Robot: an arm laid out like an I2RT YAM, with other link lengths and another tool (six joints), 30 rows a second.
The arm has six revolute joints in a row. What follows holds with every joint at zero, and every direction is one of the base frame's. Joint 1 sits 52.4 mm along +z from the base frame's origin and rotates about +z. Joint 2 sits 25.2 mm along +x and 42.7 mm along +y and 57.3 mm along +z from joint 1 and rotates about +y. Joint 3 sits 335.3 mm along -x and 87.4 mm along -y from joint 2 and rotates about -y. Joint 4 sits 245 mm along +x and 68.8 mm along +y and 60 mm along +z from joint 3 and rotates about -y. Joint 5 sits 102.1 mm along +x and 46.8 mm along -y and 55.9 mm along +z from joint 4 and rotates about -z. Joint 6 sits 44.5 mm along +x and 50.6 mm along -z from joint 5 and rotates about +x. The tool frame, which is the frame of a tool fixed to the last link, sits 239 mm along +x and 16 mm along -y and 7 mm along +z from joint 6; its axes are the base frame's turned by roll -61.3, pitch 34 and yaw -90 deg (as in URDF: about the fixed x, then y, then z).
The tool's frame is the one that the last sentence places.
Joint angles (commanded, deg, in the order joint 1, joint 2, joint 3, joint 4, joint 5, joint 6), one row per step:
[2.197, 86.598, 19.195, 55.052, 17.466, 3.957]
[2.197, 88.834, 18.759, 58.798, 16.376, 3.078]
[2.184, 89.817, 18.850, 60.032, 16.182, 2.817]
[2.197, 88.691, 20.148, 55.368, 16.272, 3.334]
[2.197, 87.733, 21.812, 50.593, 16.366, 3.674]
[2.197, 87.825, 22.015, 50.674, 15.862, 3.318]
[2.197, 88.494, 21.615, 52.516, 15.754, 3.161]
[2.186, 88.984, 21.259, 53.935, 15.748, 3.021]
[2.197, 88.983, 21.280, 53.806, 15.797, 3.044]
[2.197, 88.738, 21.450, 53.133, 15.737, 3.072]
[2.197, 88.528, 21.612, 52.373, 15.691, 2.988]
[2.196, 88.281, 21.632, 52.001, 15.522, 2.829]
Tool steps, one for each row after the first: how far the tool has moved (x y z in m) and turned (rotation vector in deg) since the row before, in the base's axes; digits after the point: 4 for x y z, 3 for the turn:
[0.0064, 0.0054, 0.0004, -0.568, -0.841, 1.239]
[0.0031, 0.0009, 0.0001, -0.198, -0.277, 0.226]
[-0.0005, -0.0004, -0.0085, 0.386, 2.112, -0.179]
[0.0005, -0.0005, -0.0069, 0.214, 2.067, -0.171]
[0.0020, 0.0025, 0.0014, -0.194, -0.101, 0.576]
[0.0015, 0.0006, 0.0021, -0.091, -0.734, 0.143]
[0.0007, 0.0000, 0.0015, -0.109, -0.540, 0.028]
[-0.0001, -0.0001, -0.0006, 0.006, 0.101, -0.042]
[-0.0002, 0.0003, -0.0006, 0.031, 0.252, 0.052]
[-0.0004, 0.0002, -0.0015, -0.083, 0.408, 0.065]
[-0.0004, 0.0008, 0.0000, -0.111, 0.144, 0.201]

